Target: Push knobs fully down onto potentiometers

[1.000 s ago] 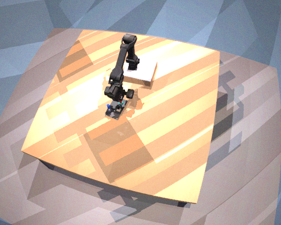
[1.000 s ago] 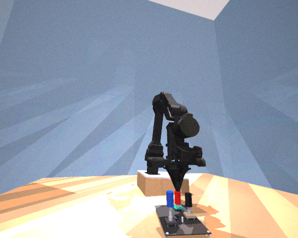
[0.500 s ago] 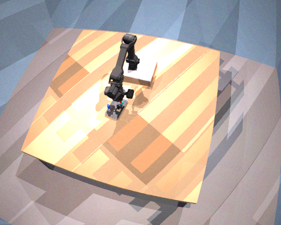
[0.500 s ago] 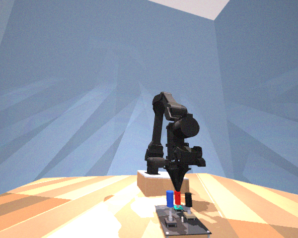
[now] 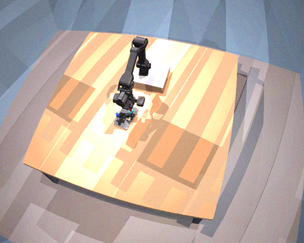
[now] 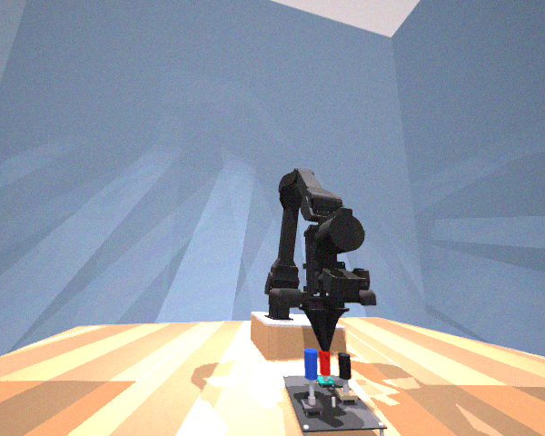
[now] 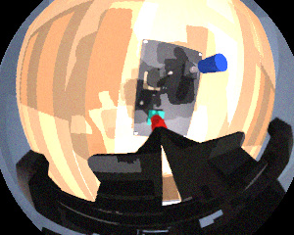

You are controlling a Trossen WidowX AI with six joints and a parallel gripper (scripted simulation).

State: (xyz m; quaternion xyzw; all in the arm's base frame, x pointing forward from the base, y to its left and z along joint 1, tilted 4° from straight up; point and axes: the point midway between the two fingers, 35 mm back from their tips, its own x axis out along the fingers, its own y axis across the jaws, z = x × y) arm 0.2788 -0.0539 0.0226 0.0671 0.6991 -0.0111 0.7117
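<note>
My gripper tip is now 1 cm above the red knob. Also, from my gripper tip: blue knob 7 cm to the right, 6 cm ahead.
</note>
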